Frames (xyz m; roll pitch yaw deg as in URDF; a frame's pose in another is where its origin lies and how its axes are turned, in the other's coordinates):
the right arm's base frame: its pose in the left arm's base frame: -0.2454 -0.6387 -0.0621 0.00 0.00 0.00
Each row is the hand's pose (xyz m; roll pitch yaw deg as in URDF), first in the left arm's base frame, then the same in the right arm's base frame.
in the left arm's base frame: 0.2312 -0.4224 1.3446 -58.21 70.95 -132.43
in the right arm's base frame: 0.4766 0.2163 1.4067 -58.21 70.95 -132.43
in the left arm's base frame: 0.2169 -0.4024 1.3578 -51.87 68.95 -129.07
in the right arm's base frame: 0.4623 0.2363 1.4199 -51.87 68.95 -129.07
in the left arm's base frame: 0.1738 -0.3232 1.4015 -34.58 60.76 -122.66
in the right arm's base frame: 0.4192 0.3155 1.4636 -34.58 60.76 -122.66
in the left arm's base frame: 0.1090 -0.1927 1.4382 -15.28 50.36 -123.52
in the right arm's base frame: 0.3544 0.4460 1.5003 -15.28 50.36 -123.52
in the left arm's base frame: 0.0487 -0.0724 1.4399 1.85 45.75 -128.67
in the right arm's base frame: 0.2941 0.5663 1.5020 1.85 45.75 -128.67
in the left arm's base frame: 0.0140 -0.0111 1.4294 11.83 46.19 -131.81
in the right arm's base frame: 0.2594 0.6276 1.4915 11.83 46.19 -131.81
